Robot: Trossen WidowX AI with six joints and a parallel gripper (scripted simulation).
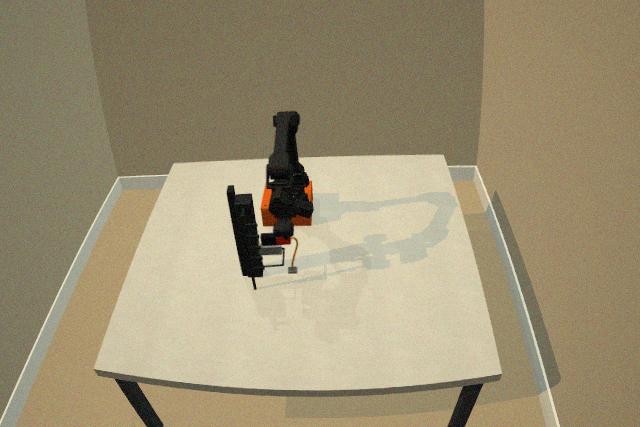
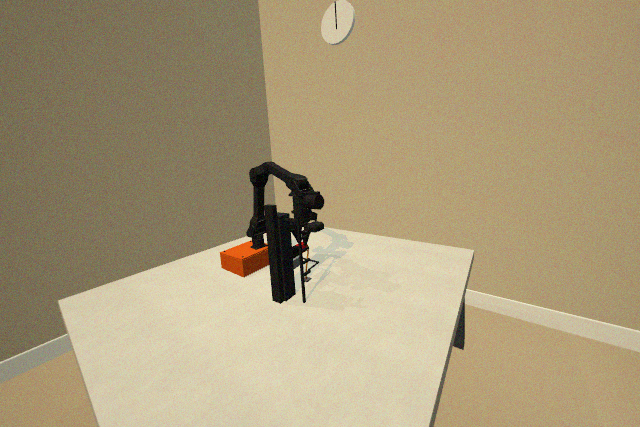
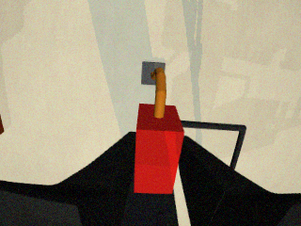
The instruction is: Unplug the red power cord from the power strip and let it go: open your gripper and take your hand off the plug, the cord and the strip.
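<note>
My gripper tip is now 30 mm to the left of the red plug and 10 mm short of it. The rest, counted from my gripper tip: black rod: 110 mm ahead, 100 mm to the right.
</note>
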